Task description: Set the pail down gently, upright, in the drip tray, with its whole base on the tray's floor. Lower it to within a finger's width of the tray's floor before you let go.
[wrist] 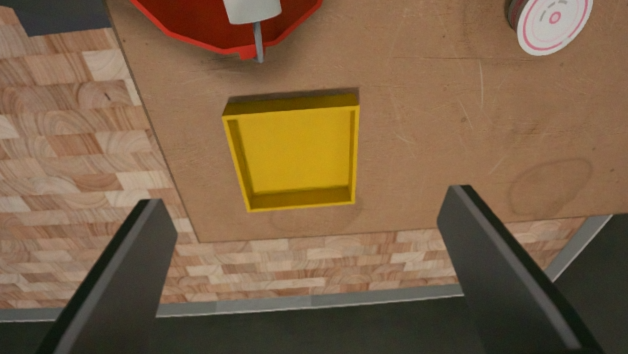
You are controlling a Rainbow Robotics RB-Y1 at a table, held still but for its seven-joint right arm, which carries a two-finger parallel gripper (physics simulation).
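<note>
The red pail point(187, 25) shows in part at the top of the wrist view, cut off by the frame's edge. Its white handle grip point(252, 10) and grey wire lie across its opening. The pail is apart from the tray, and its base is hidden. The yellow square drip tray point(300, 150) lies on the brown table top near the middle of the view, and its floor is bare. My gripper point(308, 194) is open, with its fingers wide apart and nothing between them. It hangs above the table, its fingertips on either side of the tray's near end in the view.
A tub with a white and pink lid point(555, 25) stands on the brown table top point(425, 130) at the upper right. A dark grey piece point(65, 15) shows at the top left corner. The table top's edges run down the left and across below the tray, with wood-block flooring point(65, 150) beyond.
</note>
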